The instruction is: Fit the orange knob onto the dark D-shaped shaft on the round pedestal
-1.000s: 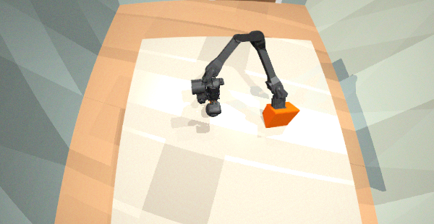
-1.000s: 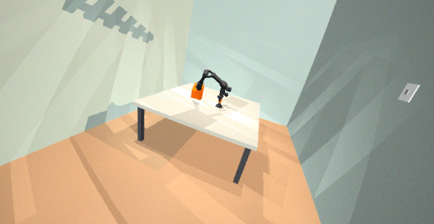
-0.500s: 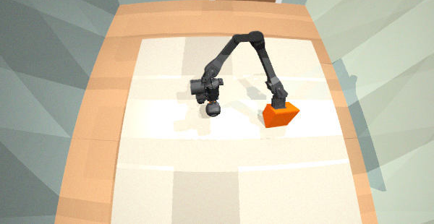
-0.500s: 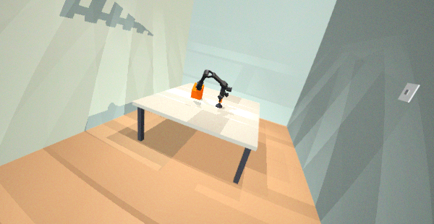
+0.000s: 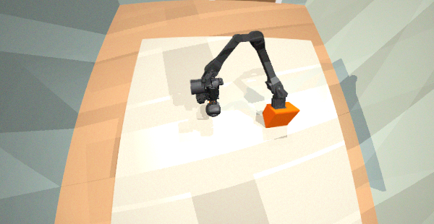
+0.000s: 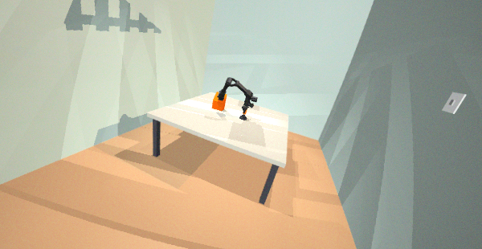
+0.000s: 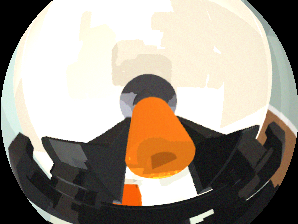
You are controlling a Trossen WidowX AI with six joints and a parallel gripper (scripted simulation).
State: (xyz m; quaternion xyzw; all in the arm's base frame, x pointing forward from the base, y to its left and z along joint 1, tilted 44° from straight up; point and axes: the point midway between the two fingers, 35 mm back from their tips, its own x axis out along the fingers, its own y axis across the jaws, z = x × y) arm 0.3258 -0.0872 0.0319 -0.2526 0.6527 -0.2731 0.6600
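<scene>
My gripper tip is 20 mm below the orange knob. Round my gripper tip: dark pedestal 40 mm below.
</scene>
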